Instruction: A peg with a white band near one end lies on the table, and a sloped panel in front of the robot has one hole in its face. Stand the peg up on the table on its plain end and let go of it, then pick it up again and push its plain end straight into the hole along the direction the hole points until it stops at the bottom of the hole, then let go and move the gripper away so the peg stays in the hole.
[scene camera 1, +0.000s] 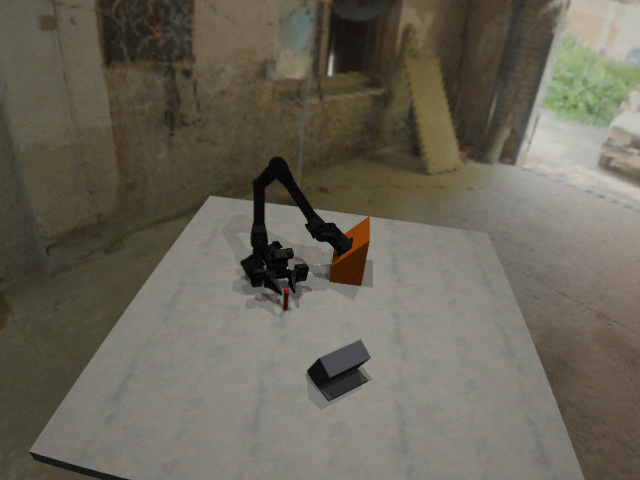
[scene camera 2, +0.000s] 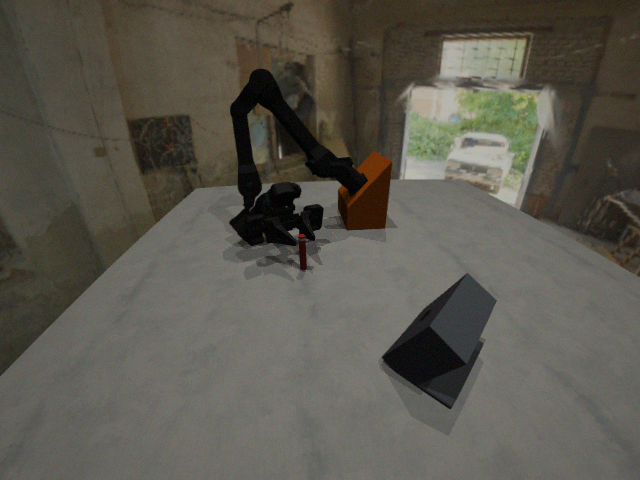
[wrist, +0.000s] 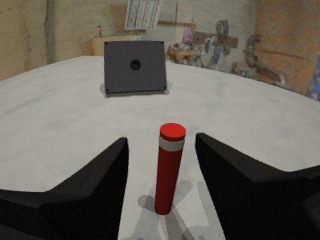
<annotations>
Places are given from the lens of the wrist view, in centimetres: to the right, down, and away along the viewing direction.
my gripper (wrist: 162, 142): 0, 1, 10
red peg (wrist: 171, 136): 1, 1, 8
dark grey sloped panel (wrist: 151, 76): -1, -9, 34
The marked spots on the red peg and the dark grey sloped panel are 28 cm apart.
</annotations>
